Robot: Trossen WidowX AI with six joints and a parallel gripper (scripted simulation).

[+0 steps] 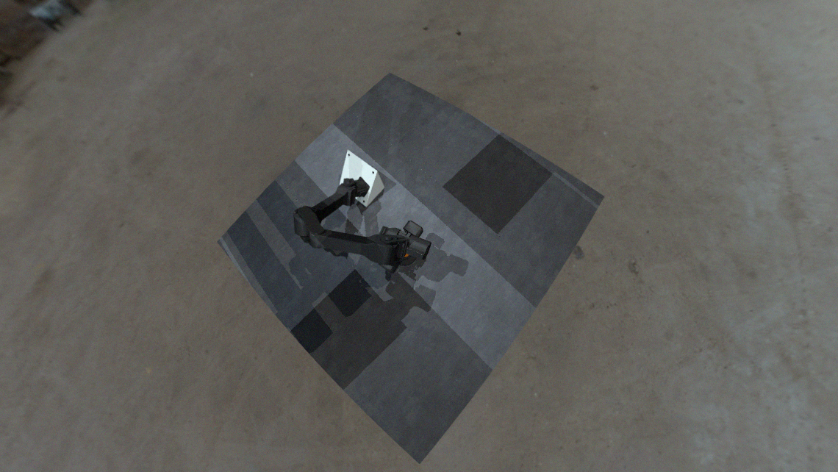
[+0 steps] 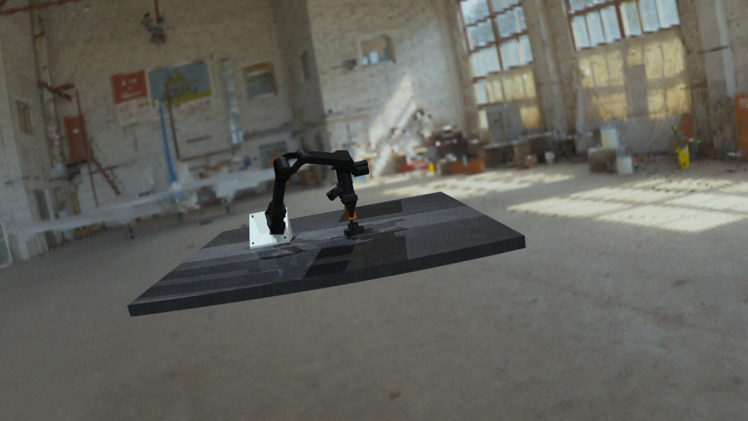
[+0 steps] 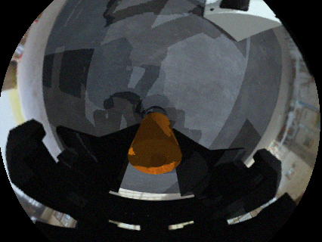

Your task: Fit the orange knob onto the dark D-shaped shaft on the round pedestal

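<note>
My gripper tip is now 20 mm below the orange knob. From my gripper tip the other things lie so: dark round pedestal (40 mm below).
</note>
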